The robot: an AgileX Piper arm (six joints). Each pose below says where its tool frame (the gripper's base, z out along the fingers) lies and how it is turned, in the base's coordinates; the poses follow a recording.
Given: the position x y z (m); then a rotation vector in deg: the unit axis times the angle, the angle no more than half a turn.
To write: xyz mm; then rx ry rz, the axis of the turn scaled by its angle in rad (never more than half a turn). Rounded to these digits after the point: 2 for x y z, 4 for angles.
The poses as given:
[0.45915, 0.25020, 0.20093, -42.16, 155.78, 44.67]
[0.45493, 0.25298, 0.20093, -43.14, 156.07, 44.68]
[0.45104, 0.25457, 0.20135, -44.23, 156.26, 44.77]
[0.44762, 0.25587, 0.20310, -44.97, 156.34, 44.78]
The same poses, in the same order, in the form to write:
[459.15, 250.20, 200.93, -0.7358, 2.7189, 0.7796]
[454.93, 252.98, 200.93, -0.7529, 2.7239, 0.7798]
[451.04, 254.57, 201.35, -0.7720, 2.7273, 0.7814]
[447.62, 255.87, 203.10, -0.7849, 2.7286, 0.7816]

